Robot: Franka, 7 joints.
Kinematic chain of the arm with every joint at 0, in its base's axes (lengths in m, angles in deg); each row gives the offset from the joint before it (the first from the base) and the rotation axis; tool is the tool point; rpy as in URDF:
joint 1: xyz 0 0 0.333 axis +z
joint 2: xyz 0 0 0 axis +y
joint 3: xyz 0 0 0.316 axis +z
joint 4: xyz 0.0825 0 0 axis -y
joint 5: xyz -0.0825 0 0.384 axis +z
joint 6: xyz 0 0 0 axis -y
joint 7: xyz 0.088 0 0 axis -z
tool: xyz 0 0 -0.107 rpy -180 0 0
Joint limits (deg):
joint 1: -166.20..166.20
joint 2: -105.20..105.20
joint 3: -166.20..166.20
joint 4: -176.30..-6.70
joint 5: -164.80..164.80
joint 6: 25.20..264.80
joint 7: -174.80..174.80
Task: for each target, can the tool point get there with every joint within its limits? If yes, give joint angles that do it. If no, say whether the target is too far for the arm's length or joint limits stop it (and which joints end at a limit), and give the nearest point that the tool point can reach.
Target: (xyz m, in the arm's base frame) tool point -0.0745 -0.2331 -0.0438
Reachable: yes | joints -107.80 66.65 15.50 -146.54 -121.41 53.32 112.51
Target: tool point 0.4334 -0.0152 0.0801
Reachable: yes | joints -93.70 -86.68 122.35 -135.13 -61.95 132.06 25.73
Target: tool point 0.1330 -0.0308 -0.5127
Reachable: no: joint limits stop it (at a limit: joint 2) | nearest point 0.1673 -0.0387 -0.3489 | short by 0.168 m
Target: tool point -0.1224 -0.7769 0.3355
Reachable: yes | joints -101.27 62.09 23.98 -47.59 -99.20 79.64 66.86
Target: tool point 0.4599 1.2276 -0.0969
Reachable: no: too far | nearest point 0.2860 0.7634 0.0657 | short by 0.522 m
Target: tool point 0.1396 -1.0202 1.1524
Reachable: no: too far | nearest point 0.0910 -0.6651 0.8672 | short by 0.458 m
